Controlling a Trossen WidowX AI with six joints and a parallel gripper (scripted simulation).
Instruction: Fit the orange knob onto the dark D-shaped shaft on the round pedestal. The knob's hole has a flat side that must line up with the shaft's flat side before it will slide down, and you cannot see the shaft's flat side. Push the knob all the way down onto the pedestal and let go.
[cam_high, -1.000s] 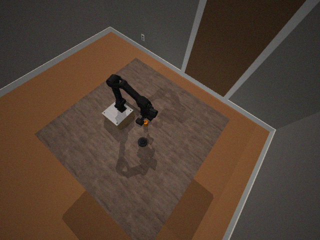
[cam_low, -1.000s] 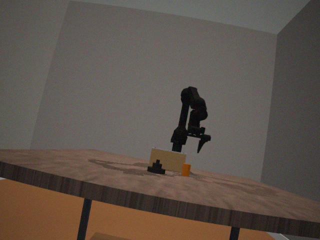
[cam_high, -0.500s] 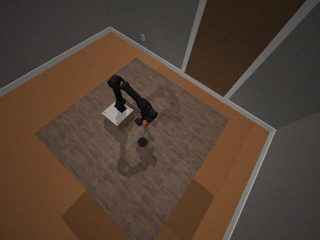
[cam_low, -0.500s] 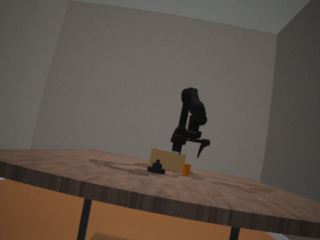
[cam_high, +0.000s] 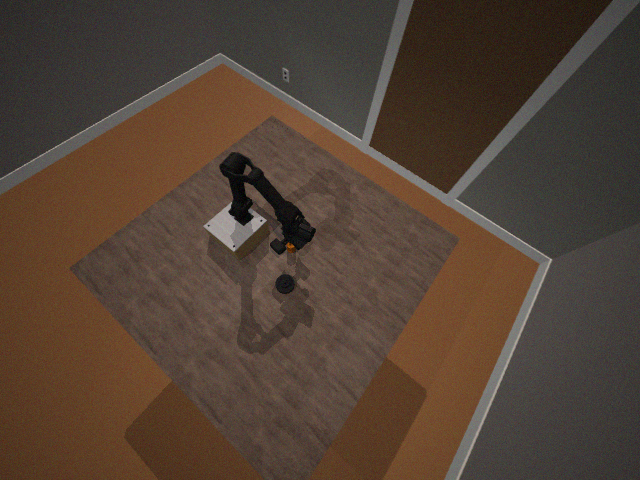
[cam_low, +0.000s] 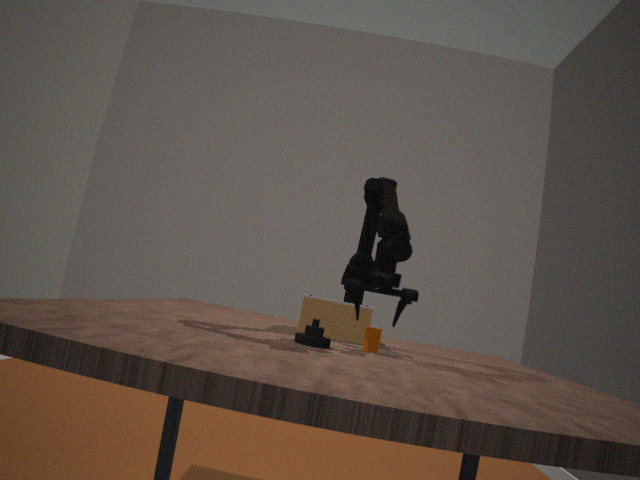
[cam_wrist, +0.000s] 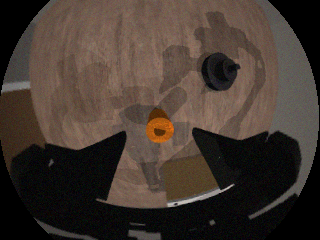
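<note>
The orange knob lies 40 mm below my gripper tip. Round my gripper tip: pedestal (90 mm ahead, 150 mm to the right, 40 mm below).
</note>
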